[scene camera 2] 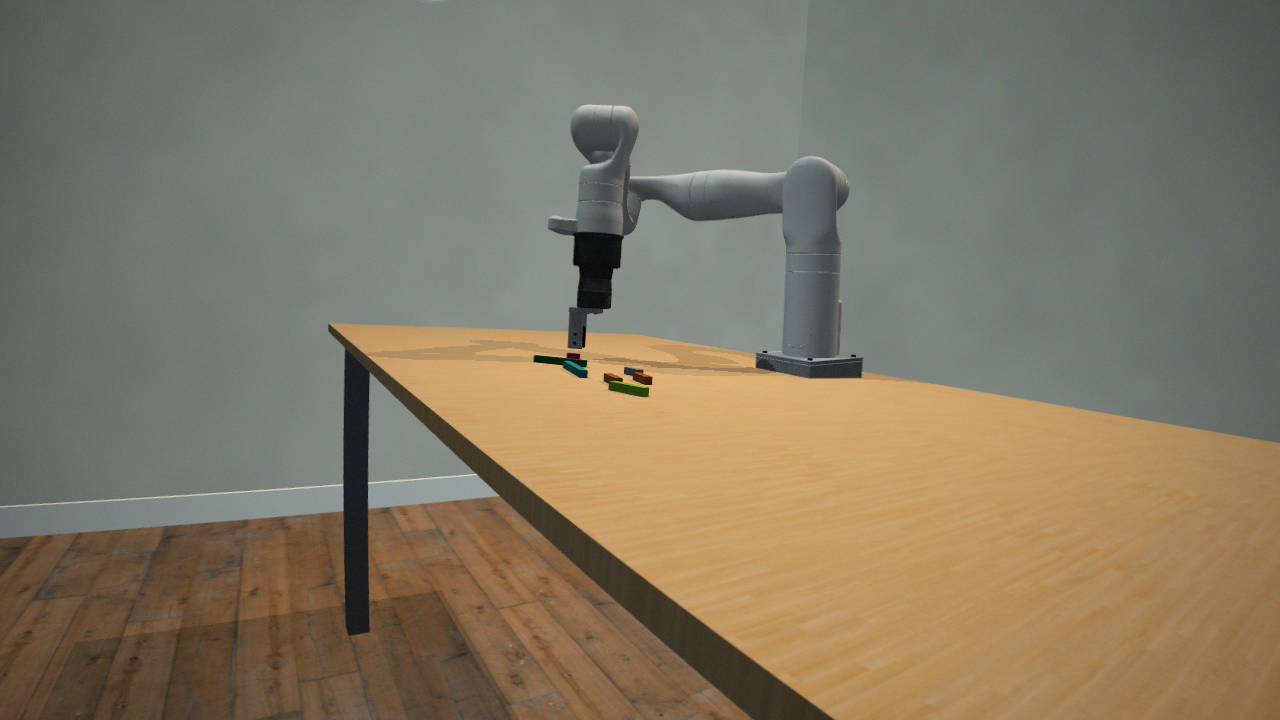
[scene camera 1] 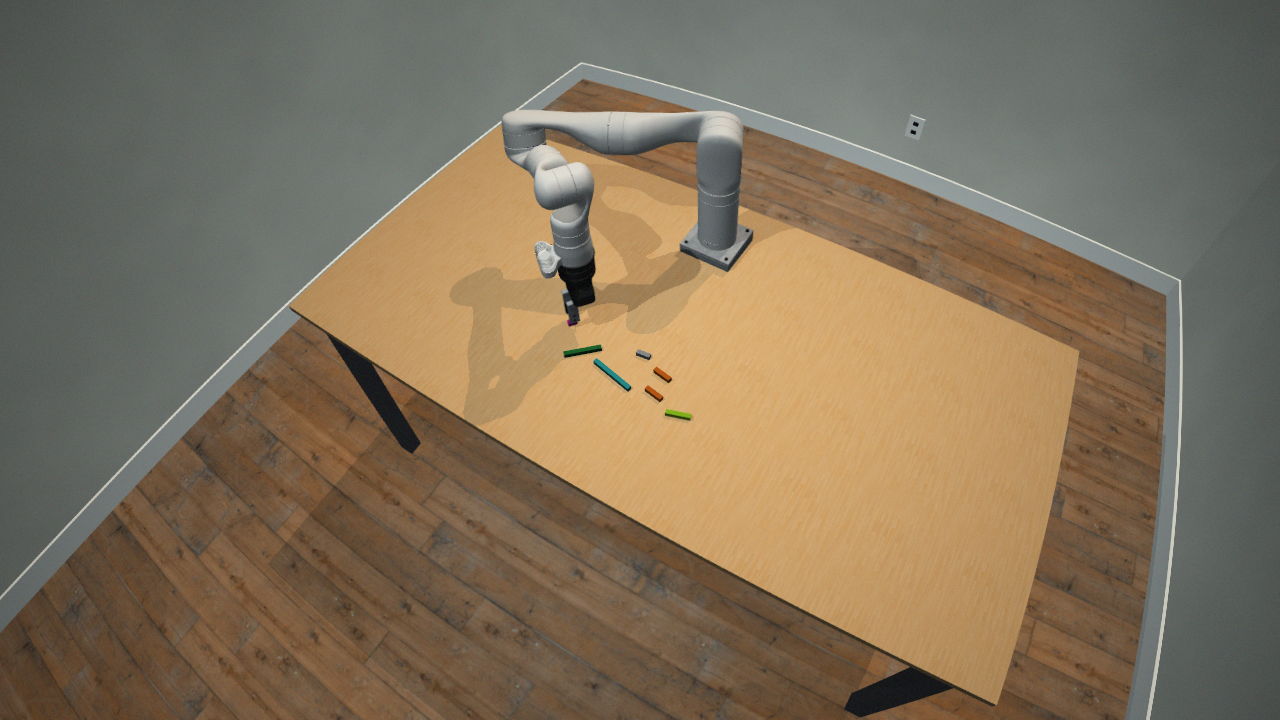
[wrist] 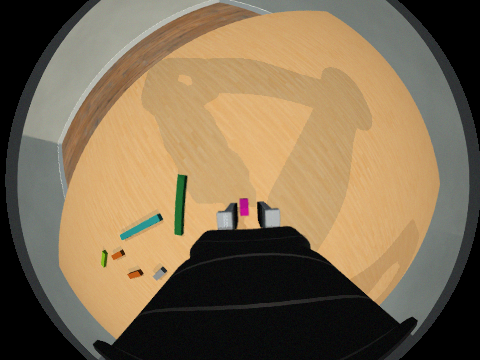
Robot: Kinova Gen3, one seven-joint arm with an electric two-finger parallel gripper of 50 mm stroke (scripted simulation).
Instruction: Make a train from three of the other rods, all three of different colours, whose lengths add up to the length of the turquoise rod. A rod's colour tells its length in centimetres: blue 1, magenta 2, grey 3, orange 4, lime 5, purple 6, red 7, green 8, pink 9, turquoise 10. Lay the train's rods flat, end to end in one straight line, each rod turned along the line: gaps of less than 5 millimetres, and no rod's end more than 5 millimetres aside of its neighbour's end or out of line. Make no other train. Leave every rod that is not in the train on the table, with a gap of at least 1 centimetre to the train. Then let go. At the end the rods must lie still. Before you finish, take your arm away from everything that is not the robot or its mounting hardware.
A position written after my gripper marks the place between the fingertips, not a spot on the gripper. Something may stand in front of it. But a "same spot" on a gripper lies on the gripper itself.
My gripper shows in scene camera 2, in scene camera 1 and in the wrist view (247,211). The same spot on my gripper: (scene camera 1: 573,312) is (scene camera 2: 575,327).
